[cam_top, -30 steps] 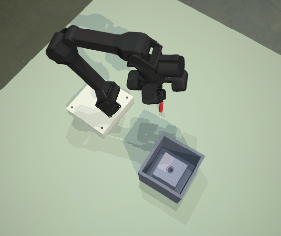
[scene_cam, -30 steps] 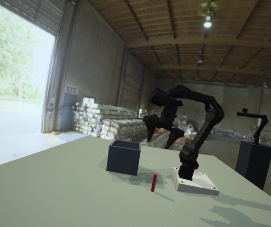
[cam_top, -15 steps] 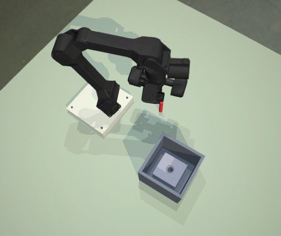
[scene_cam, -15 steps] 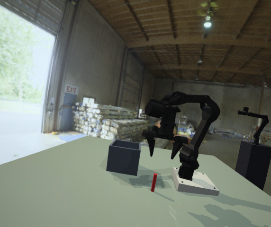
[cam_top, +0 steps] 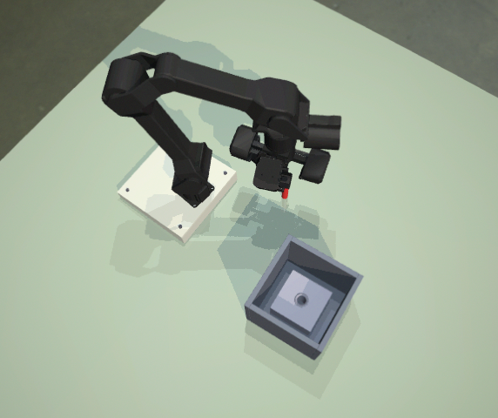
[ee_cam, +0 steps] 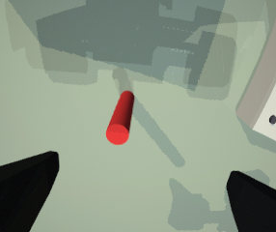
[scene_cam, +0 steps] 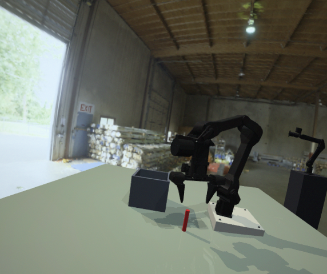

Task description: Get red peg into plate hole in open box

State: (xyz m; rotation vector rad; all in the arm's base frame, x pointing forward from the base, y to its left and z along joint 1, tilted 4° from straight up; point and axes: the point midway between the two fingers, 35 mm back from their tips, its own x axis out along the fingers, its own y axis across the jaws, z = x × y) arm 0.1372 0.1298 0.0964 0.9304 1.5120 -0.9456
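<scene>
Now: gripper tip 2 cm short of the red peg and 7 cm above it. Round my gripper tip: plate (21 cm ahead, 16 cm to the right, 6 cm below).
</scene>
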